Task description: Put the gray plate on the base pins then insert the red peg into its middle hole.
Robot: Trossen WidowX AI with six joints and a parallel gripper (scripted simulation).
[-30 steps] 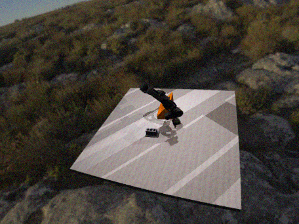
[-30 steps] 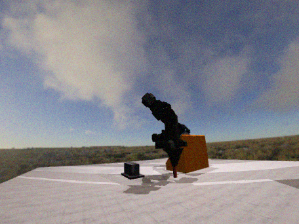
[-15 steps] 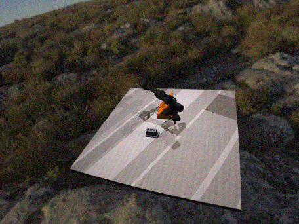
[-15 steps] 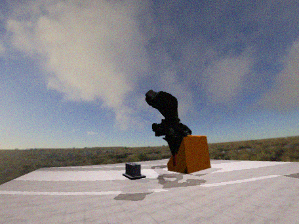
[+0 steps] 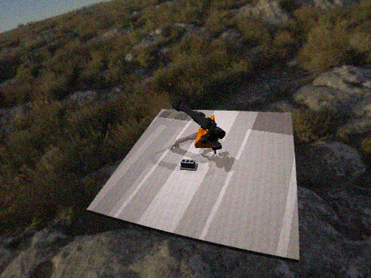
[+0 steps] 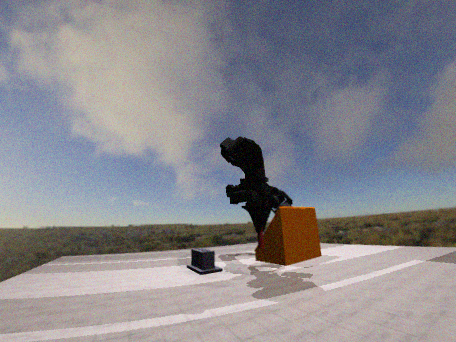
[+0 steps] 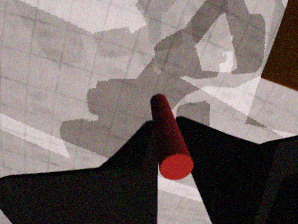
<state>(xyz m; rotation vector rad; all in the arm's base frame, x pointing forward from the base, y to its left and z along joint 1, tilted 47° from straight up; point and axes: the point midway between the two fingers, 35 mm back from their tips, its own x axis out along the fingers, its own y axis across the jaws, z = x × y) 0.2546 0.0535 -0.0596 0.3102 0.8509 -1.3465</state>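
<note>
Right now my gripper tip is 8 cm short of the gray plate, 19 cm to the left of it and 6 cm above it. Round my gripper tip: flat dark base: 7 cm ahead, 19 cm to the right, 10 cm below; then red peg: right at my gripper tip.
</note>
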